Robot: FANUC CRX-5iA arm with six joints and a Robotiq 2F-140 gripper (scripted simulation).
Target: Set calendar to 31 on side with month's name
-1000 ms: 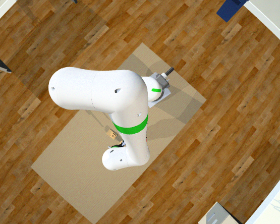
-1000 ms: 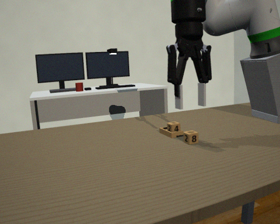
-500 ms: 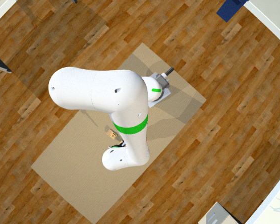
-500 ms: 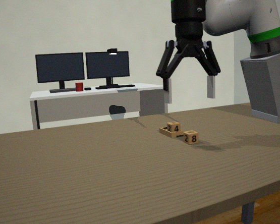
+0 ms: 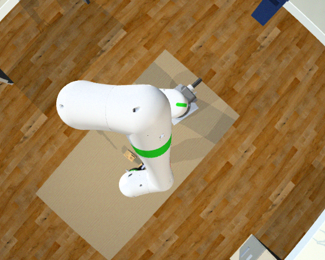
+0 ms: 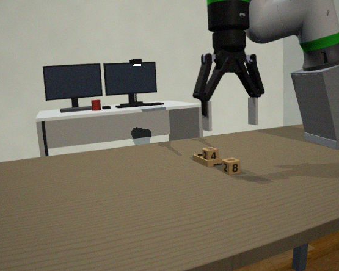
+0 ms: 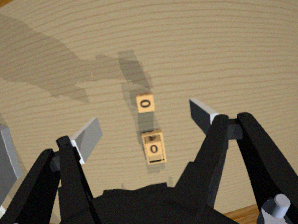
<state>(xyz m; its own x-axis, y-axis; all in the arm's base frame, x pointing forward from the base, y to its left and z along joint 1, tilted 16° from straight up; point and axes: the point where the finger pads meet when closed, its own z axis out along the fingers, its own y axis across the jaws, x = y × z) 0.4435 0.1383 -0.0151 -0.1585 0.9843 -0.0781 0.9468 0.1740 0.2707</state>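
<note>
Now: hand 110 mm above the wooden number cube. Also, from my hand: small wooden tray (120 mm below, 110 mm to the right, 20 mm ahead).
</note>
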